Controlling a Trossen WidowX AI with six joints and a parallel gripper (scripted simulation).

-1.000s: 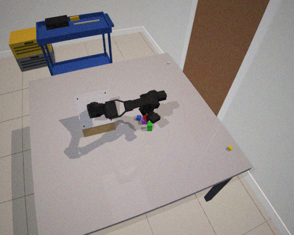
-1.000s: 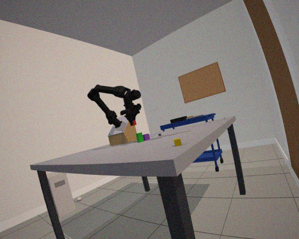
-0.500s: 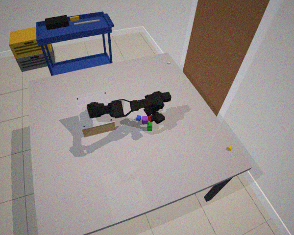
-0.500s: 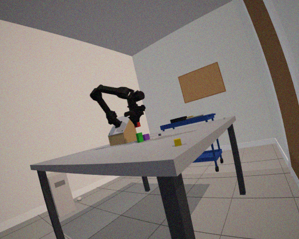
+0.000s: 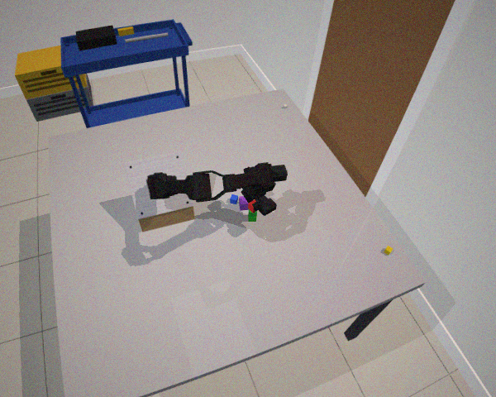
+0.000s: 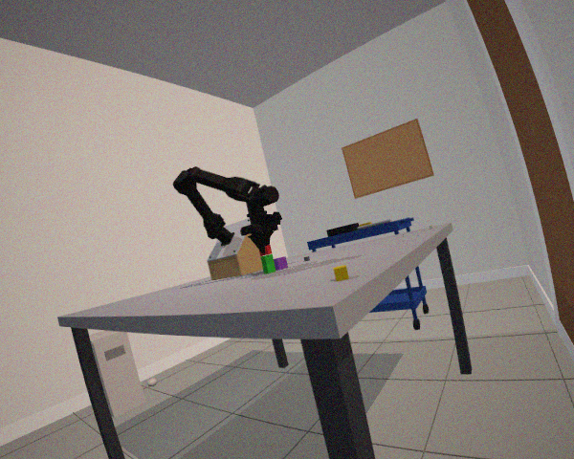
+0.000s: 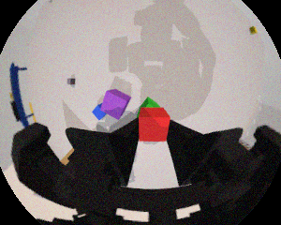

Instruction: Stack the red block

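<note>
Right now my gripper tip is 1 cm below the red block. Round my gripper tip: purple block: 7 cm to the left, 5 cm below, 1 cm behind; blue block: 11 cm to the left, 6 cm below, 4 cm behind; yellow block: 46 cm ahead, 32 cm to the right, 6 cm below.
</note>
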